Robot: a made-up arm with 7 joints. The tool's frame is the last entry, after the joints.
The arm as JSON. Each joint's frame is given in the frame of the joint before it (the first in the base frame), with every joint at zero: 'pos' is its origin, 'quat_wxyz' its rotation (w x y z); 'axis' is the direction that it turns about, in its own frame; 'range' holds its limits. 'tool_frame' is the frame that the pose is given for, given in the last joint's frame.
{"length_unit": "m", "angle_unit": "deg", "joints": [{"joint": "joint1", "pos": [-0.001, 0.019, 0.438], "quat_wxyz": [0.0, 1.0, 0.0, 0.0], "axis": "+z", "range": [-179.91, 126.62]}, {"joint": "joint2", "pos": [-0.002, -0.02, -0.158], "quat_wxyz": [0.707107, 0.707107, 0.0, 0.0], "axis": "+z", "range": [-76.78, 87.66]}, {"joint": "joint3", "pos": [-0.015, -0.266, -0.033], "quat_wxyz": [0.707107, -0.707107, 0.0, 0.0], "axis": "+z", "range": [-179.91, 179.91]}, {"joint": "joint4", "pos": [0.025, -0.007, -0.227], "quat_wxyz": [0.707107, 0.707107, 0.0, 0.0], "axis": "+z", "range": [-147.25, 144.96]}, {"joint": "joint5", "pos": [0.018, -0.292, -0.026], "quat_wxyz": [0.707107, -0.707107, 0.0, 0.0], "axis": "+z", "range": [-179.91, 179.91]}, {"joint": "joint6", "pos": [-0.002, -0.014, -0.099], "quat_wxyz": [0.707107, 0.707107, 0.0, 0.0], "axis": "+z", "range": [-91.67, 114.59]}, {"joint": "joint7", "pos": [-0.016, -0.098, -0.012], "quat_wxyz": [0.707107, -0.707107, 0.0, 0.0], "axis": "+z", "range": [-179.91, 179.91]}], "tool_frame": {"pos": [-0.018, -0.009, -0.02], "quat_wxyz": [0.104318, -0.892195, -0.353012, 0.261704]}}
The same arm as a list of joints. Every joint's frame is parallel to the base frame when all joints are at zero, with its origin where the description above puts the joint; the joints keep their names.
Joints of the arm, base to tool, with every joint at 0 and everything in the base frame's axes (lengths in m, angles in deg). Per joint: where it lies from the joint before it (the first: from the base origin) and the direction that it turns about. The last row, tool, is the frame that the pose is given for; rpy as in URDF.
joint1: origin -0.001 0.019 0.438 axis -z
joint2: origin -0.002 0.02 0.158 axis +y
joint3: origin -0.015 -0.033 0.266 axis -z
joint4: origin 0.025 0.007 0.227 axis +y
joint5: origin 0.018 -0.026 0.292 axis -z
joint6: origin -0.002 0.014 0.099 axis +y
joint7: origin -0.016 -0.012 0.098 axis -z
tool: origin -0.018 0.009 0.02 rpy 23.79 -23.16 -48.12
Joint limits (deg, base to tool): -179.91..126.62 -76.78..87.66 -179.91..179.91 -147.25..144.96 -179.91..179.91 -91.67..114.59 -179.91..179.91

